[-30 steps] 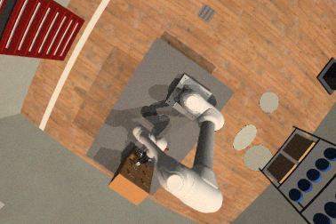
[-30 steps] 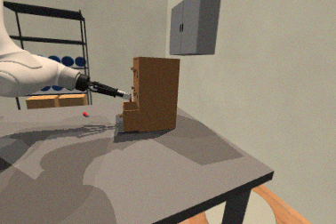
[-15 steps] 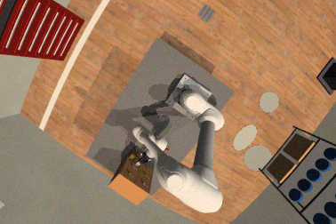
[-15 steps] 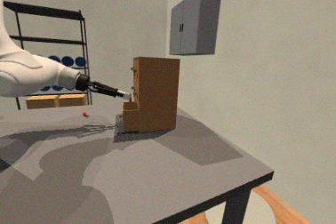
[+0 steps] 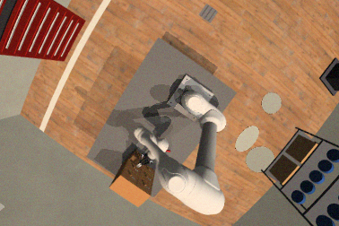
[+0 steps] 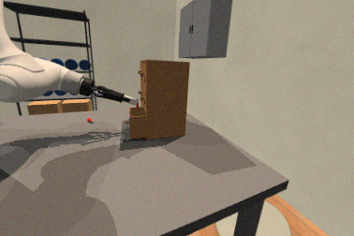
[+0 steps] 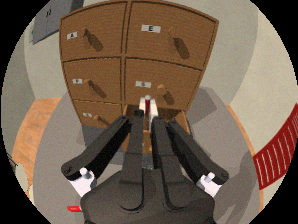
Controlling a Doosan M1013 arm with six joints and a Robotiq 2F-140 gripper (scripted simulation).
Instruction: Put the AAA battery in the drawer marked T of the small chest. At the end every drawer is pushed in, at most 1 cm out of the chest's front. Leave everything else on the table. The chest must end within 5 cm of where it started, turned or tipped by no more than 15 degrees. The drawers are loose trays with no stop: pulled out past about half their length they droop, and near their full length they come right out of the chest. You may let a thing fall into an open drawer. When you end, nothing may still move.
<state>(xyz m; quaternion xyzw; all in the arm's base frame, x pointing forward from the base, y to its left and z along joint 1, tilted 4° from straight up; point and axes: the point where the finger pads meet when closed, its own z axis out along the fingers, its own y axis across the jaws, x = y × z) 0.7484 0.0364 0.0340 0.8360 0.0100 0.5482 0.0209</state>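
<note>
My hand is 30 mm short of the red AAA battery and 10 mm above it. From my hand the other things lie so: drawer: 80 mm ahead, 20 mm to the right, 120 mm below.
</note>
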